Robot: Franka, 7 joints.
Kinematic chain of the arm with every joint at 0, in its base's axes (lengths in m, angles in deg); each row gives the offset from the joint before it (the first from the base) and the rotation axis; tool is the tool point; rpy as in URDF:
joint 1: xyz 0 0 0.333 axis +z
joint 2: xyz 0 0 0 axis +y
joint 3: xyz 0 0 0.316 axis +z
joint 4: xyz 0.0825 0 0 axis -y
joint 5: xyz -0.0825 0 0.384 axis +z
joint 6: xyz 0 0 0 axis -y
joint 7: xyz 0.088 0 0 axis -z
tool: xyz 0 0 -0.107 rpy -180 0 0
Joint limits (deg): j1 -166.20..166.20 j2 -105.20..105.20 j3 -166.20..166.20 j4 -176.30..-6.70 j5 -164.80..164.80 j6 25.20..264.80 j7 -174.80..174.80
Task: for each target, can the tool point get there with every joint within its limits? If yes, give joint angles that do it. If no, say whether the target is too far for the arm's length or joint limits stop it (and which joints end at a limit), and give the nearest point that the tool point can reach.
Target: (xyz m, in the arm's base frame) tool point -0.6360 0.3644 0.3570
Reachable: yes | joints 117.54 89.07 71.93 -54.57 88.11 61.52 54.16
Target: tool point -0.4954 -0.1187 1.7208
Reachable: no: too far | nearest point -0.2875 -0.0689 1.1383 | short by 0.620 m
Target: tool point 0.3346 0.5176 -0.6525
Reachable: no: too far | nearest point 0.2620 0.4053 -0.3220 | short by 0.357 m
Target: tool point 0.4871 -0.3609 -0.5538
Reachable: no: too far | nearest point 0.4015 -0.2975 -0.3147 | short by 0.262 m
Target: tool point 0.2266 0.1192 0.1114
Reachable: yes | joints 105.28 56.70 -27.36 -158.80 -82.88 77.13 28.20
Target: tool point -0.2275 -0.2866 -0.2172
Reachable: yes | joints -140.41 87.49 11.76 -87.83 -26.16 98.45 144.09
